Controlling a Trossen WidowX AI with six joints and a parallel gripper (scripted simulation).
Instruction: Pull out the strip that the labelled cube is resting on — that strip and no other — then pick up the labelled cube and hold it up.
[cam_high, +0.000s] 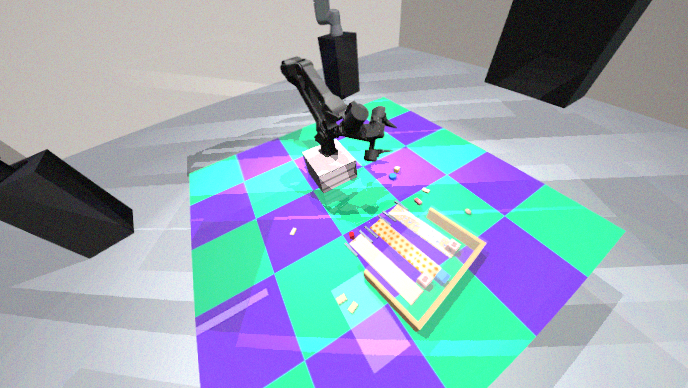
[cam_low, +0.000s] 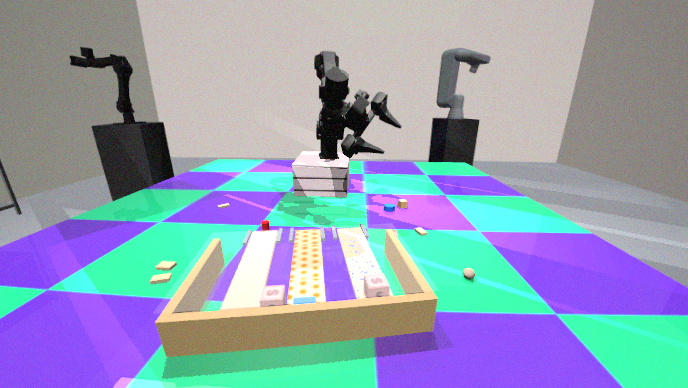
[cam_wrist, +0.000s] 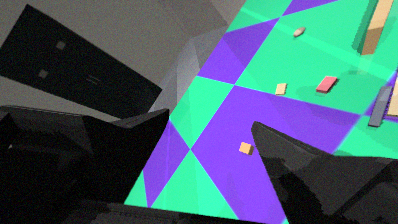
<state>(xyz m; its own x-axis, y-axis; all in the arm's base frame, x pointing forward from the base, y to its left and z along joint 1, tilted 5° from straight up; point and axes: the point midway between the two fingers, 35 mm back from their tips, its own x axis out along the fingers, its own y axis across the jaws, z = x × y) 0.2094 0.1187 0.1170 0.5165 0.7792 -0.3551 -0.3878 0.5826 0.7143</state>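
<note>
My gripper tip is now 10 mm short of the blue cylinder and 180 mm above it.
</note>
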